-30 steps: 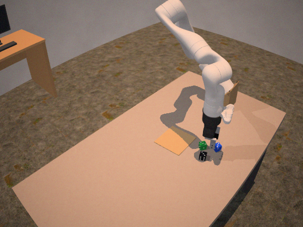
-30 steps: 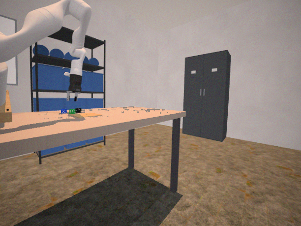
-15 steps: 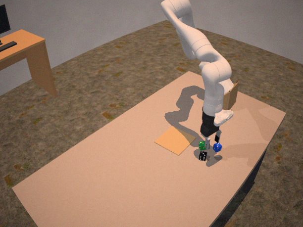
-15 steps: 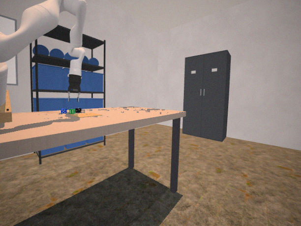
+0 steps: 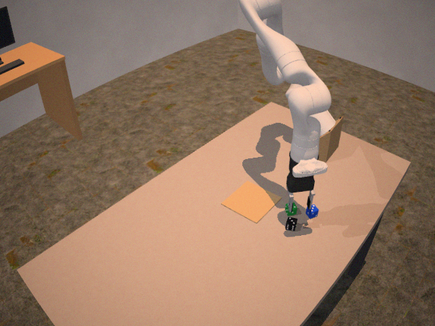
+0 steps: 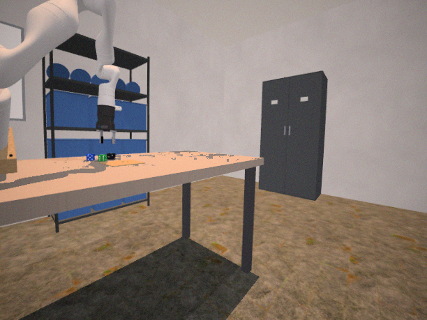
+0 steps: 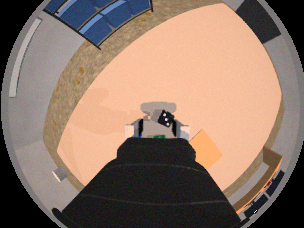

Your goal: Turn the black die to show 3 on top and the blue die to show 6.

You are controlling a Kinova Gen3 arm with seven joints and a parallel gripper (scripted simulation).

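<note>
The black die is 10 mm ahead of my hand, 10 mm to the right of it and 80 mm below it. Round my hand: blue die (70 mm behind, 20 mm to the left, 80 mm below); green die (40 mm behind, 50 mm to the right, 80 mm below); orange mat (10 mm behind, 180 mm to the right, 100 mm below).
</note>
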